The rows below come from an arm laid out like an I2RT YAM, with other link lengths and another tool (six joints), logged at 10 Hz.
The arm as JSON. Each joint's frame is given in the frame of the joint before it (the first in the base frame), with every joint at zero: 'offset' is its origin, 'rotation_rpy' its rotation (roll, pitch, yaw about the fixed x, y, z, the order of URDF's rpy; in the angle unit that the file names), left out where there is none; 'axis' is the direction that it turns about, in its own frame. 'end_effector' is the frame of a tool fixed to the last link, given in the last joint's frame.
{
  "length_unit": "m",
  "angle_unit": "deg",
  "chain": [
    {
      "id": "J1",
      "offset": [
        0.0,
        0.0,
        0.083
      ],
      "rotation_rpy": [
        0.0,
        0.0,
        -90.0
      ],
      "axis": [
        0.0,
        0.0,
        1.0
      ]
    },
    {
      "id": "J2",
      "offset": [
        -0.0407,
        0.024,
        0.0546
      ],
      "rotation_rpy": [
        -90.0,
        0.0,
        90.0
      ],
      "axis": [
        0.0,
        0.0,
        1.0
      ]
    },
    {
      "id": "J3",
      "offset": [
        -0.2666,
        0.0,
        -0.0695
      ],
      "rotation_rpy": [
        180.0,
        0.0,
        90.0
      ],
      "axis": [
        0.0,
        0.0,
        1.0
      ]
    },
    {
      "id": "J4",
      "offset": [
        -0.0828,
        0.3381,
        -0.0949
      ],
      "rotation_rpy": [
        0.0,
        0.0,
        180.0
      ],
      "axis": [
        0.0,
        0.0,
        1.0
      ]
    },
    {
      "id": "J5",
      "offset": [
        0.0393,
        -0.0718,
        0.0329
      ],
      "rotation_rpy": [
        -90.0,
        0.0,
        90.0
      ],
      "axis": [
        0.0,
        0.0,
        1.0
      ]
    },
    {
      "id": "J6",
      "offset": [
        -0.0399,
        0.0,
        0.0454
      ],
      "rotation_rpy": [
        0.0,
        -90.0,
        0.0
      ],
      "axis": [
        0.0,
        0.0,
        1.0
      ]
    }
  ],
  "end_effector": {
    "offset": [
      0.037,
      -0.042,
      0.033
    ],
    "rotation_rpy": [
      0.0,
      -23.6,
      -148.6
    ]
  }
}
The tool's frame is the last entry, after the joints.
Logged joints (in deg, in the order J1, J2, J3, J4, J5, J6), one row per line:
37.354 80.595 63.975 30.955 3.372 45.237
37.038 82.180 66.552 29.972 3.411 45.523
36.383 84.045 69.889 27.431 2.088 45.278
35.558 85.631 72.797 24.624 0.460 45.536
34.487 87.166 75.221 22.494 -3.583 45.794
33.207 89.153 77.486 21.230 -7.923 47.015
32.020 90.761 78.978 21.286 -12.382 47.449
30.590 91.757 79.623 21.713 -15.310 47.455
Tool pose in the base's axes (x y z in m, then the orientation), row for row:
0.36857 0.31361 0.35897 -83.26 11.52 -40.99
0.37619 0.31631 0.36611 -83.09 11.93 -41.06
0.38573 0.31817 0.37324 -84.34 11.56 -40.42
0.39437 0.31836 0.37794 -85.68 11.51 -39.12
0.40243 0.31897 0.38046 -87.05 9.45 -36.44
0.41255 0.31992 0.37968 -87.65 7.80 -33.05
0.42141 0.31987 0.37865 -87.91 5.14 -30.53
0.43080 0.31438 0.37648 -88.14 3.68 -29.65
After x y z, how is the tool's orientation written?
As a rotation vector, in degrees.
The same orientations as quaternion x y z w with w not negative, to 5 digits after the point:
-0.64858 0.08974 -0.31930 0.68509
-0.64736 0.09295 -0.31990 0.68552
-0.65581 0.08989 -0.31430 0.68048
-0.66513 0.08935 -0.30369 0.67630
-0.67585 0.07337 -0.28292 0.67661
-0.68195 0.06069 -0.25714 0.68201
-0.68533 0.04007 -0.23801 0.68707
-0.68736 0.02870 -0.23122 0.68794

